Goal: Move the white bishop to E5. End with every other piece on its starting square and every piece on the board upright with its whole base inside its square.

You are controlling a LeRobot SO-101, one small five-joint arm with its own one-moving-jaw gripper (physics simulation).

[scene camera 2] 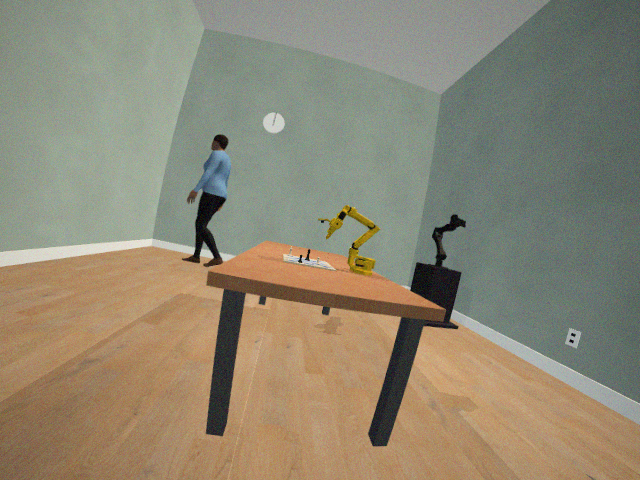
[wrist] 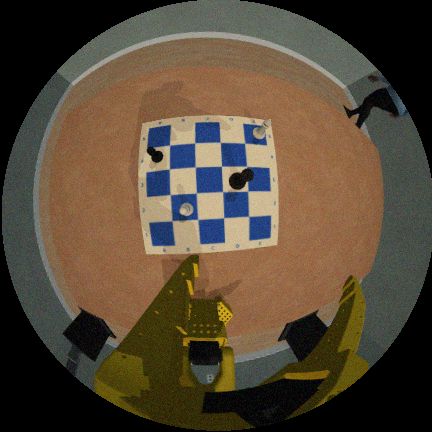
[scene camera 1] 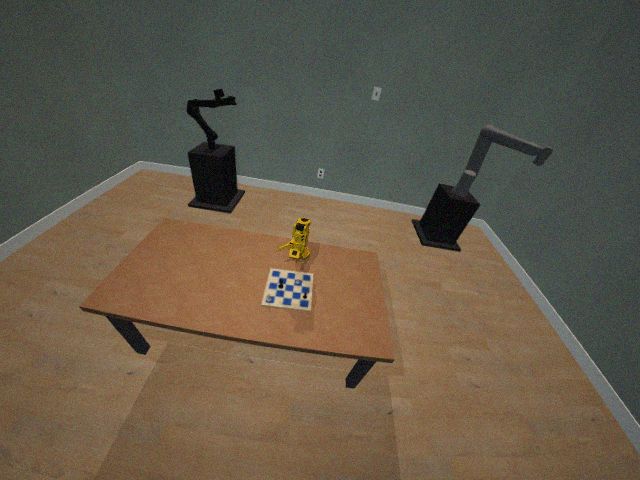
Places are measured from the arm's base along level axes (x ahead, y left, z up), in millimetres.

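Pixels of known places: hand, tool point: (scene camera 2: pixel 326 238) (wrist: pixel 198 262) (scene camera 1: pixel 295 261); arm's base, link origin: (scene camera 2: pixel 356 271) (wrist: pixel 203 305).
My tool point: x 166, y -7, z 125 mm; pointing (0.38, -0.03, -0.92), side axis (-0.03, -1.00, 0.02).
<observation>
Ahead of a thing's pixels: the offset from my tool point to its top centre. Level surfaces: height alone.
The white bishop {dy -88, dx +145, dz -76 mm} (scene camera 1: pixel 268 298) (scene camera 2: pixel 290 251) (wrist: pixel 259 132) stands upright on blue corner square E5 of the board {dy -9, dx +63, dz -119 mm} (scene camera 1: pixel 311 289) (wrist: pixel 200 249); its base looks inside the square in the wrist view. A smaller white piece {dy +23, dx +21, dz -88 mm} (scene camera 1: pixel 298 282) (scene camera 2: pixel 318 261) (wrist: pixel 186 209) stands on B2. A tall black piece {dy -50, dx +62, dz -66 mm} (scene camera 1: pixel 280 284) (scene camera 2: pixel 308 254) (wrist: pixel 238 180) stands on D3 and a small black piece {dy +69, dx +101, dz -88 mm} (scene camera 1: pixel 305 296) (scene camera 2: pixel 300 258) (wrist: pixel 156 156) on A4, both upright. My gripper (scene camera 2: pixel 323 228) (wrist: pixel 274 267) is open and empty, raised above table height beyond the board's row 1 edge, apart from all pieces.
The board lies on a brown table {dz -125 mm} (scene camera 1: pixel 206 289) (scene camera 2: pixel 310 284). The yellow arm's base (scene camera 2: pixel 361 264) stands near one long table edge. Two other arms on black pedestals (scene camera 1: pixel 214 175) (scene camera 1: pixel 448 214) stand on the floor behind the table. A person (scene camera 2: pixel 216 180) (wrist: pixel 377 102) walks beyond the table.
</observation>
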